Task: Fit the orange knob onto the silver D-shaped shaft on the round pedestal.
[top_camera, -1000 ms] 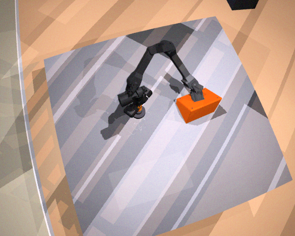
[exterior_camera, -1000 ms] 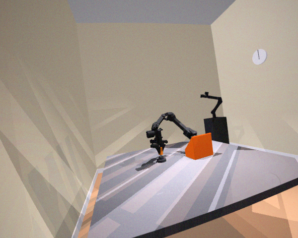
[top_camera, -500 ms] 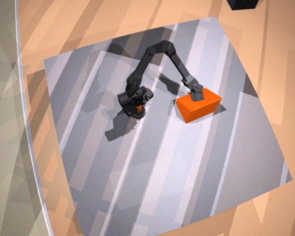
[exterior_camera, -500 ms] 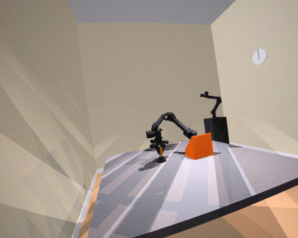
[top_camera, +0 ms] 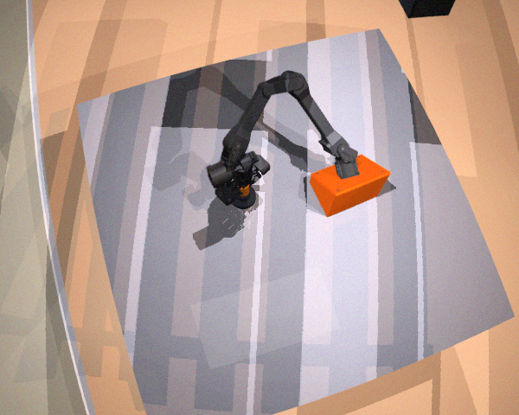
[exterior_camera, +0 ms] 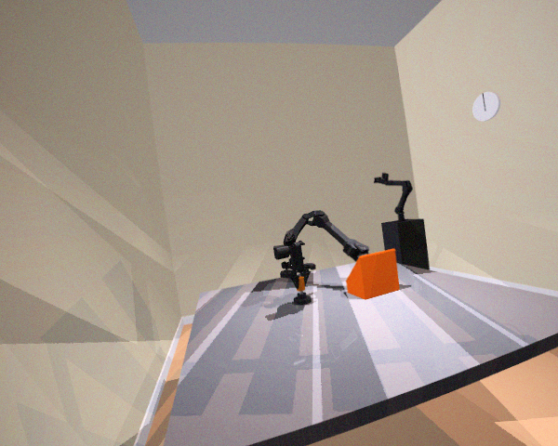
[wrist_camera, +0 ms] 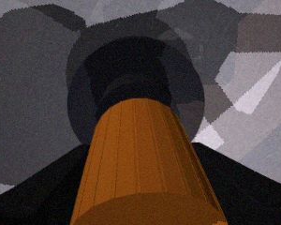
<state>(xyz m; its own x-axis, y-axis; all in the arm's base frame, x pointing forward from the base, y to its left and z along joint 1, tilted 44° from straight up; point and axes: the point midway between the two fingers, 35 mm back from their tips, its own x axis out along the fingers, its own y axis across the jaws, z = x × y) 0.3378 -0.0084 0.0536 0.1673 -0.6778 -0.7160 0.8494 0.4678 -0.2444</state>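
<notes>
The dark round pedestal lies 40 mm below my gripper tip. Round my gripper tip: orange knob 30 mm above.
</notes>
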